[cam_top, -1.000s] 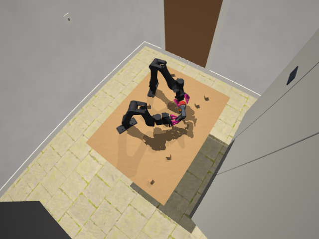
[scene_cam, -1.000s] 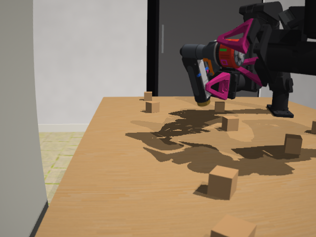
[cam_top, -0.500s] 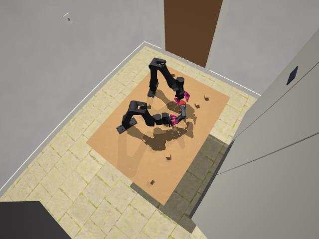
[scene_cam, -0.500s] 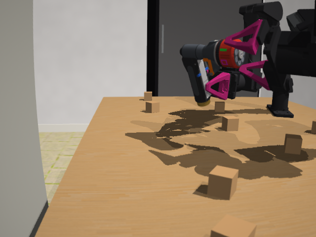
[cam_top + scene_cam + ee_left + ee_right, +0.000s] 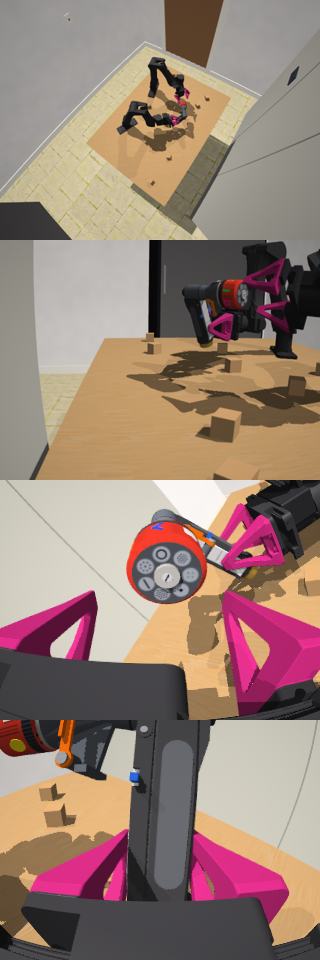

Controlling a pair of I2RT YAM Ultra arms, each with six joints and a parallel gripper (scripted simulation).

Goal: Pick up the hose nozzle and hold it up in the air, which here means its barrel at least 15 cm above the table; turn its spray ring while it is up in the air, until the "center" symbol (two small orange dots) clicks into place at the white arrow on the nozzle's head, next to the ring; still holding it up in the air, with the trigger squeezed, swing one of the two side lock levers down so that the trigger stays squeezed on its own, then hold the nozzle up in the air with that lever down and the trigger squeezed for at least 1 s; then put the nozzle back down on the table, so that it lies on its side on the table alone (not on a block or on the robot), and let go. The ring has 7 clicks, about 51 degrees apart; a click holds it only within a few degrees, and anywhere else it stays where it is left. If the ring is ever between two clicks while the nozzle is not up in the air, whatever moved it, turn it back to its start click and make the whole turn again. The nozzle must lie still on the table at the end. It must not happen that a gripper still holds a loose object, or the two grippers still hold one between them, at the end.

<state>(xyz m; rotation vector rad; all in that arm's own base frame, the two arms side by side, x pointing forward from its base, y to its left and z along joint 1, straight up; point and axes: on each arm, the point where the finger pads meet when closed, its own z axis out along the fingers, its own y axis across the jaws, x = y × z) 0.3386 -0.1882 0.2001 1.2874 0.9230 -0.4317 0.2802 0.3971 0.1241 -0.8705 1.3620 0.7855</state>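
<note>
Now: left hand 20 mm short of the red spray ring and 40 mm to the left of it.
</note>
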